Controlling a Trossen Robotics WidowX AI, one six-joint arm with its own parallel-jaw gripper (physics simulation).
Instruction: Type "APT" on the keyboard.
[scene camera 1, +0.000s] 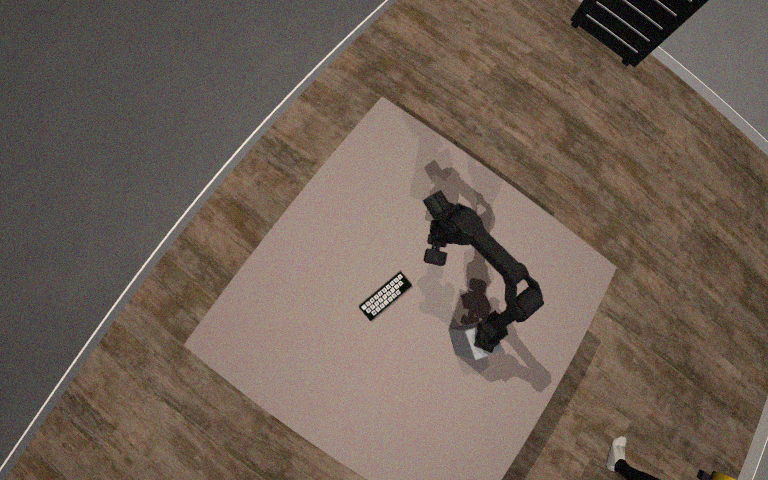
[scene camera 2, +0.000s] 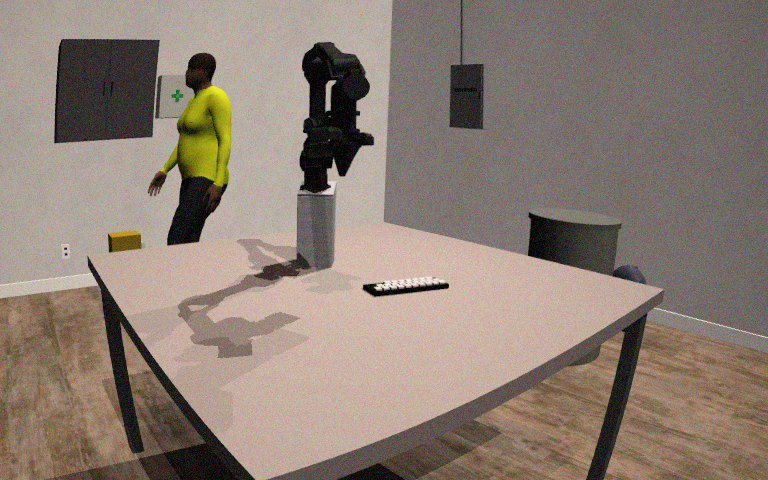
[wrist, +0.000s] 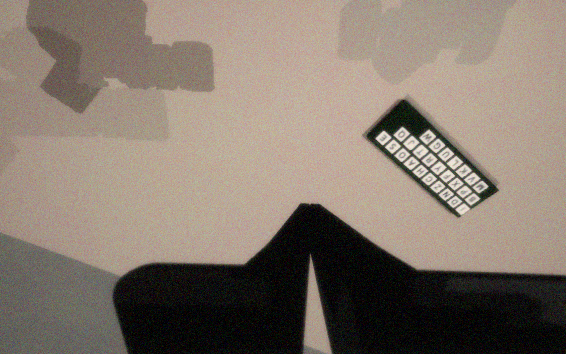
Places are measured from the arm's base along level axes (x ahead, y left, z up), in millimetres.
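Pixels of known places: gripper, fingertip midpoint: (scene camera 1: 432, 236) (scene camera 2: 342, 176) (wrist: 308, 213); arm's base, origin of the base link: (scene camera 1: 485, 340) (scene camera 2: 315, 187).
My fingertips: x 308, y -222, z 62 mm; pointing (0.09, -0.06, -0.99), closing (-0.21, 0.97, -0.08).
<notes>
Ahead of a thing's pixels: the offset from my fingertips to its middle. Level surfaces: height alone.
A small black keyboard {39 mm ahead, 202 mm left, 273 mm down} (scene camera 1: 385, 296) (scene camera 2: 406, 286) (wrist: 432, 159) with white keys lies flat on the table {281 mm down} (scene camera 1: 283, 316) (scene camera 2: 453, 367) (wrist: 225, 175). In the wrist view its letters look upside down and slanted. The A key {44 mm ahead, 167 mm left, 268 mm down} (wrist: 411, 163) is in the row along the lower left edge; the T key {24 mm ahead, 171 mm left, 268 mm down} (wrist: 420, 151) and the P key {66 mm ahead, 260 mm left, 268 mm down} (wrist: 464, 191) are in the middle row. My gripper (scene camera 2: 343, 174) (wrist: 308, 213) is shut and empty, high above the table. In the wrist view its tips are left of and below the keyboard. The tips are hidden in scene camera 1.
The arm stands on a pale pedestal (scene camera 2: 315, 226) on the table. Arm shadows fall across the tabletop. Beyond the table are a person in a yellow top (scene camera 2: 205, 135), a grey drum (scene camera 2: 586, 243) and a yellow box (scene camera 2: 124, 241). A black slatted object (scene camera 1: 628, 28) is on the floor.
</notes>
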